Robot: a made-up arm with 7 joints. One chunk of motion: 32 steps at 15 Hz.
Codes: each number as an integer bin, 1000 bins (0 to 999) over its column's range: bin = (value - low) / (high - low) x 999, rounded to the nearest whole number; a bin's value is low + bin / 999 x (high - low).
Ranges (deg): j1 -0.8..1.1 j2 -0.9..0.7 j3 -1..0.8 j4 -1.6..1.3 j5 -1.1..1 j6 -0.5..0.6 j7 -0.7..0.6
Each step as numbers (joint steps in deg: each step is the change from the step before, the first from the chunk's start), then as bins.
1 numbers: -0.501 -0.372 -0.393 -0.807 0.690 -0.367 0.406
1 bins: 157 330 337 273 852 121 850
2 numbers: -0.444 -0.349 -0.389 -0.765 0.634 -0.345 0.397
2 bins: 187 344 339 288 825 141 843
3 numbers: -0.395 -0.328 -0.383 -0.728 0.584 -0.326 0.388
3 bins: 213 357 342 300 801 158 836
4 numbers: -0.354 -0.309 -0.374 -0.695 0.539 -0.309 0.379
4 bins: 235 369 347 312 780 173 829
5 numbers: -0.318 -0.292 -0.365 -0.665 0.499 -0.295 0.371
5 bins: 253 380 352 322 761 186 823
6 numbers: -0.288 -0.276 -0.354 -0.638 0.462 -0.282 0.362
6 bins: 269 390 359 331 743 198 816
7 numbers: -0.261 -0.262 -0.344 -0.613 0.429 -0.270 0.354
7 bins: 283 398 364 340 727 209 810
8 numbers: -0.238 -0.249 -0.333 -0.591 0.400 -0.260 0.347
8 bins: 295 406 370 348 714 218 805
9 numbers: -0.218 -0.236 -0.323 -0.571 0.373 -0.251 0.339
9 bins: 306 415 376 354 701 226 798
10 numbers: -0.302 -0.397 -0.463 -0.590 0.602 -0.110 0.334
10 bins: 262 314 298 348 810 354 795
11 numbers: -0.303 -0.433 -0.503 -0.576 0.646 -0.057 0.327
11 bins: 261 292 276 353 831 402 789
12 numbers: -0.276 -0.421 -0.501 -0.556 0.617 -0.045 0.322
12 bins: 276 299 277 360 817 413 785
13 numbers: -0.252 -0.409 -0.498 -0.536 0.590 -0.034 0.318
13 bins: 288 307 279 367 804 423 782
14 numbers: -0.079 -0.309 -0.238 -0.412 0.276 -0.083 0.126
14 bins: 379 369 423 409 655 379 635
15 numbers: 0.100 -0.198 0.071 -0.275 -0.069 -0.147 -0.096
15 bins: 473 438 594 456 490 321 464
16 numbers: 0.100 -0.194 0.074 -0.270 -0.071 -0.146 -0.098
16 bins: 473 441 596 458 490 321 463
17 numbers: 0.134 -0.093 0.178 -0.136 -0.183 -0.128 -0.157
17 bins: 491 504 654 504 436 338 417
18 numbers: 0.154 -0.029 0.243 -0.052 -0.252 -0.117 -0.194
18 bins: 502 544 690 533 403 348 389
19 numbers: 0.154 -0.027 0.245 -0.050 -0.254 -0.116 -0.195
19 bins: 502 545 691 534 402 349 388
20 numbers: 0.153 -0.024 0.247 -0.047 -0.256 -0.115 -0.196
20 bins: 501 547 692 535 402 350 387
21 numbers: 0.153 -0.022 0.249 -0.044 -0.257 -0.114 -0.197
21 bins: 501 548 693 536 401 351 387
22 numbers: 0.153 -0.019 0.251 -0.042 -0.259 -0.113 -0.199
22 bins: 501 550 694 537 400 351 385
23 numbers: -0.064 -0.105 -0.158 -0.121 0.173 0.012 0.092
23 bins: 387 496 467 509 606 465 609
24 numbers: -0.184 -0.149 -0.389 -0.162 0.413 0.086 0.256
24 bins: 324 469 339 495 720 532 735
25 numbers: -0.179 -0.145 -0.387 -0.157 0.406 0.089 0.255
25 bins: 327 471 340 497 716 535 734
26 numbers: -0.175 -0.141 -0.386 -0.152 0.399 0.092 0.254
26 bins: 329 474 341 499 713 538 733
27 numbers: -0.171 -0.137 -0.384 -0.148 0.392 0.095 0.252
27 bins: 331 476 342 500 710 540 732
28 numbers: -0.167 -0.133 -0.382 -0.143 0.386 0.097 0.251
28 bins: 333 479 343 502 707 542 731
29 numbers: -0.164 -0.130 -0.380 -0.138 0.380 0.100 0.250
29 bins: 334 481 344 504 704 545 730
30 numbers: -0.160 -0.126 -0.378 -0.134 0.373 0.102 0.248
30 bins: 337 483 345 505 701 547 729
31 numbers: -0.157 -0.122 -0.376 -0.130 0.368 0.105 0.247
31 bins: 338 486 346 506 698 549 728
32 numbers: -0.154 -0.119 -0.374 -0.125 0.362 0.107 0.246
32 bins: 340 488 347 508 695 551 727
